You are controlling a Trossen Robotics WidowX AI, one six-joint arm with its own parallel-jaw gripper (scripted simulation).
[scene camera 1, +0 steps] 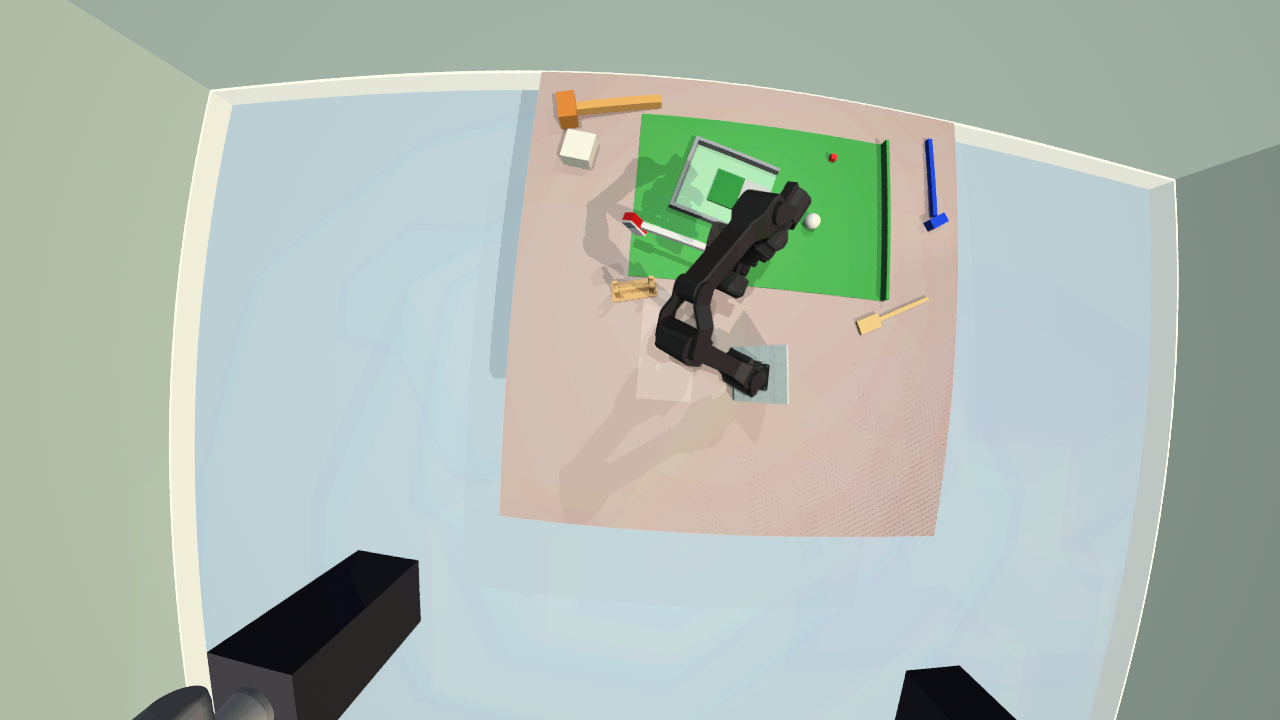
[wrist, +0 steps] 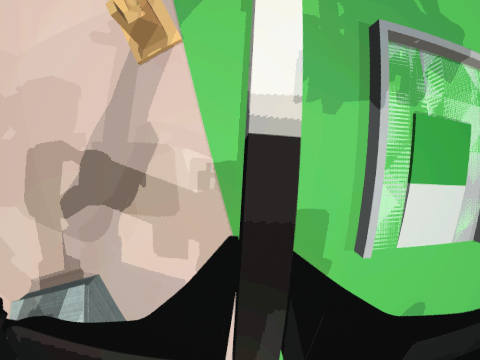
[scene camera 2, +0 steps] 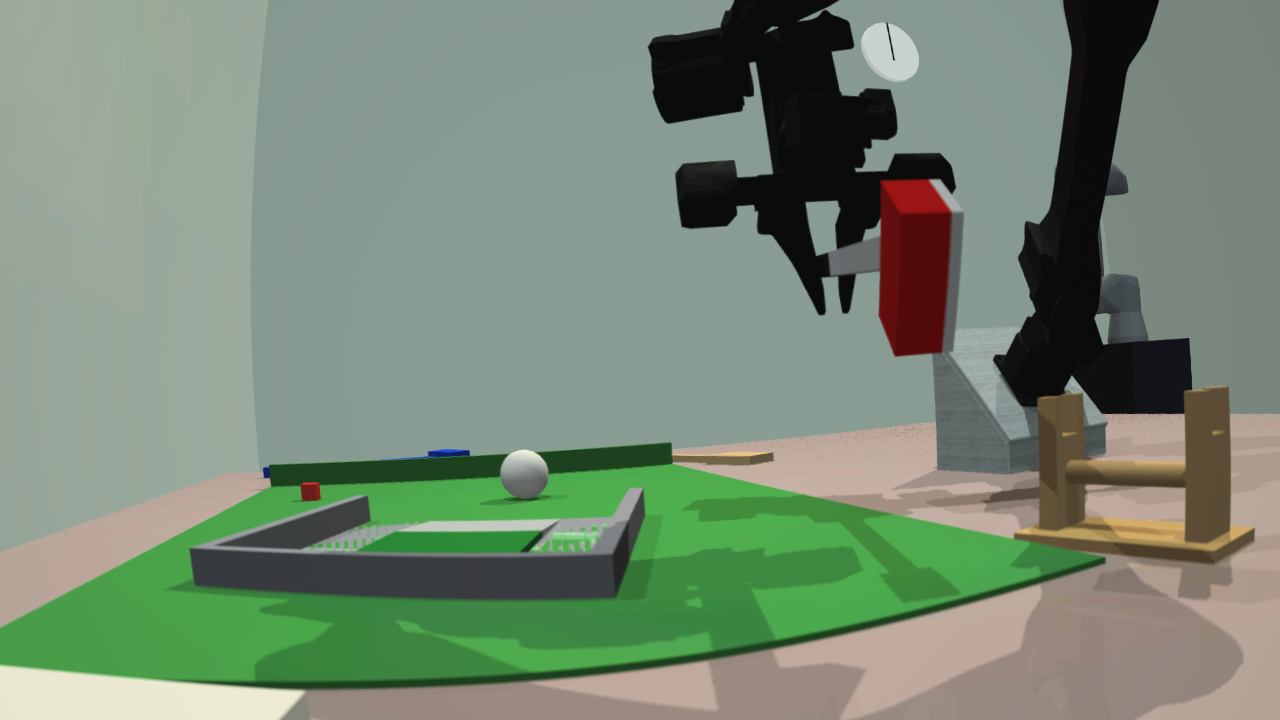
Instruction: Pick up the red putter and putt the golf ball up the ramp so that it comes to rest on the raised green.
Scene:
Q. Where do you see a white golf ball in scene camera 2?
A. At 524, 474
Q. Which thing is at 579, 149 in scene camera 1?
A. A cream block.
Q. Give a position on a red putter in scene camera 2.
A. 918, 254

